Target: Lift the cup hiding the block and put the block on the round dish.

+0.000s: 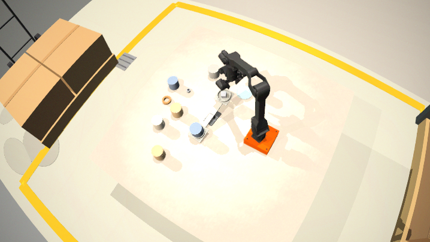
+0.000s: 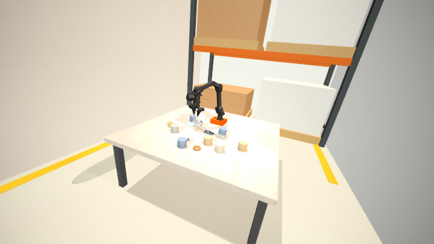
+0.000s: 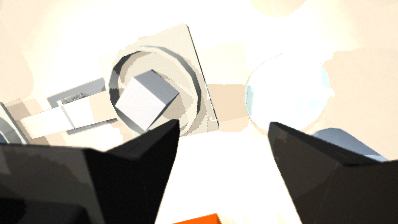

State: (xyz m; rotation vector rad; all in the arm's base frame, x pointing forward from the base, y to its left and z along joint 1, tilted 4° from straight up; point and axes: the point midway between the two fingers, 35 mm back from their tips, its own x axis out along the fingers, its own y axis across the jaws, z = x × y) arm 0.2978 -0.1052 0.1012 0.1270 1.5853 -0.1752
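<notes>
The pale grey block is 20 mm ahead of my gripper tip, 50 mm to the left of it and 40 mm below it. Round my gripper tip: pale blue round dish 30 mm behind, 80 mm to the right, 120 mm below; balance 180 mm to the left, 90 mm below; small nut 250 mm ahead, 140 mm to the left, 120 mm below.
</notes>
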